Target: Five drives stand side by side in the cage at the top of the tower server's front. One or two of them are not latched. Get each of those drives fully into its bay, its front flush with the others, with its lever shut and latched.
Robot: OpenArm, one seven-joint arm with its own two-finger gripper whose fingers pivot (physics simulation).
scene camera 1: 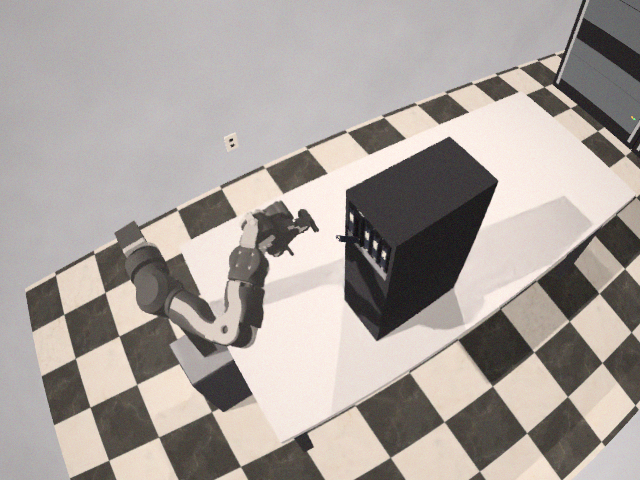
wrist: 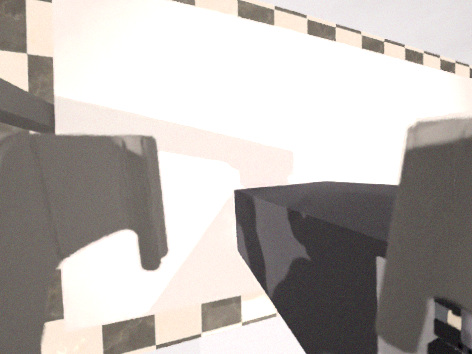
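Observation:
The black tower server (scene camera 1: 426, 248) (wrist: 325, 280) stands on the table. In the scene view its cage shows at the top of the front, with pale-marked drive fronts, among them one at the far left end (scene camera 1: 352, 217) and one at the right end (scene camera 1: 384, 255). At the second place from the left, a dark lever (scene camera 1: 347, 238) sticks out toward the arm; how far that drive stands out is too small to tell. My gripper (scene camera 1: 301, 238) (wrist: 251, 210) is partly open and empty, in front of the cage and apart from the lever. In the wrist view its right finger partly hides the drives (wrist: 453, 318).
The white table (scene camera 1: 315, 382) (wrist: 200, 65) carries the tower. The arm's grey base block (scene camera 1: 209, 361) stands at the table's near left end. A dark rack cabinet (scene camera 1: 602, 82) stands beyond the table at the upper right. A wall outlet (scene camera 1: 231, 141) is on the wall.

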